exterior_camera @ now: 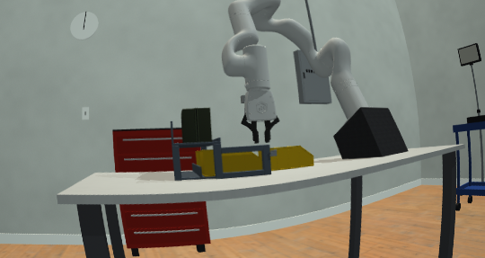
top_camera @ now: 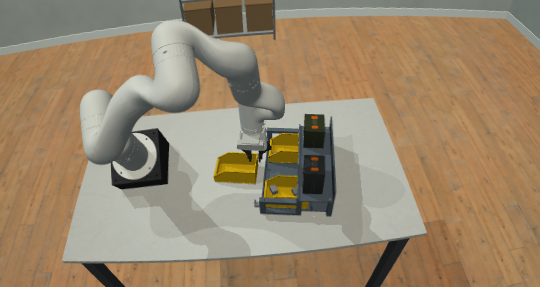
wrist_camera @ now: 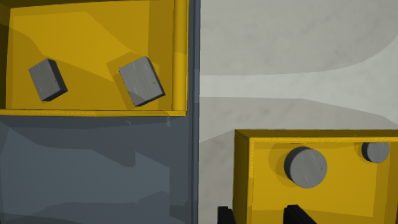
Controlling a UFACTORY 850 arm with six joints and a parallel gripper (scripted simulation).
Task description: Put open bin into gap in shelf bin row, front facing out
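The grey shelf lies 150 mm ahead of my hand, 50 mm below it and 40 mm to the right of it.
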